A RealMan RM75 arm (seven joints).
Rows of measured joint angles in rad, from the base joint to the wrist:
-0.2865, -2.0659, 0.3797, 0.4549, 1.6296, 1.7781, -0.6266
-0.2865, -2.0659, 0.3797, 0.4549, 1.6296, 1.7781, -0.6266
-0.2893, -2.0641, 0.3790, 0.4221, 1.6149, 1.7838, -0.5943
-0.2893, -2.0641, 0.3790, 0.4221, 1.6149, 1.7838, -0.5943
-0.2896, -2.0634, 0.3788, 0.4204, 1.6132, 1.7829, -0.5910
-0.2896, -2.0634, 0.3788, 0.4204, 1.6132, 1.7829, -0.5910
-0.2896, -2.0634, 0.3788, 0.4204, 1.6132, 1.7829, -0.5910
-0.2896, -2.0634, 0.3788, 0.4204, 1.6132, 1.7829, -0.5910
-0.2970, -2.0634, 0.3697, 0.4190, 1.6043, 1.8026, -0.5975
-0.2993, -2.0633, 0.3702, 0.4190, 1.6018, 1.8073, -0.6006
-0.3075, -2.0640, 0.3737, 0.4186, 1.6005, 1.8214, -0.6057
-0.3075, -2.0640, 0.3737, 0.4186, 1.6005, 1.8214, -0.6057
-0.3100, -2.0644, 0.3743, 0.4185, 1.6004, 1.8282, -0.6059
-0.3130, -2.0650, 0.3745, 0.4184, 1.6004, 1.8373, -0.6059
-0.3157, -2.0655, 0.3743, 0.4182, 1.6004, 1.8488, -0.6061
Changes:
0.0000, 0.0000, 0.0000, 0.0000, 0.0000, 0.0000, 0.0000
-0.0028, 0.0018, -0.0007, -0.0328, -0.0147, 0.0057, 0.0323
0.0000, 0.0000, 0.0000, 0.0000, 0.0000, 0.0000, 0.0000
-0.0003, 0.0007, -0.0002, -0.0017, -0.0017, -0.0009, 0.0033
0.0000, 0.0000, 0.0000, 0.0000, 0.0000, 0.0000, 0.0000
0.0000, 0.0000, 0.0000, 0.0000, 0.0000, 0.0000, 0.0000
0.0000, 0.0000, 0.0000, 0.0000, 0.0000, 0.0000, 0.0000
-0.0074, 0.0000, -0.0091, -0.0014, -0.0089, 0.0197, -0.0065
-0.0023, 0.0001, 0.0005, 0.0000, -0.0025, 0.0047, -0.0031
-0.0082, -0.0007, 0.0035, -0.0004, -0.0013, 0.0141, -0.0051
0.0000, 0.0000, 0.0000, 0.0000, 0.0000, 0.0000, 0.0000
-0.0025, -0.0004, 0.0006, -0.0001, -0.0001, 0.0068, -0.0002
-0.0030, -0.0006, 0.0002, -0.0001, 0.0000, 0.0091, 0.0000
-0.0027, -0.0005, -0.0002, -0.0002, 0.0000, 0.0115, -0.0002

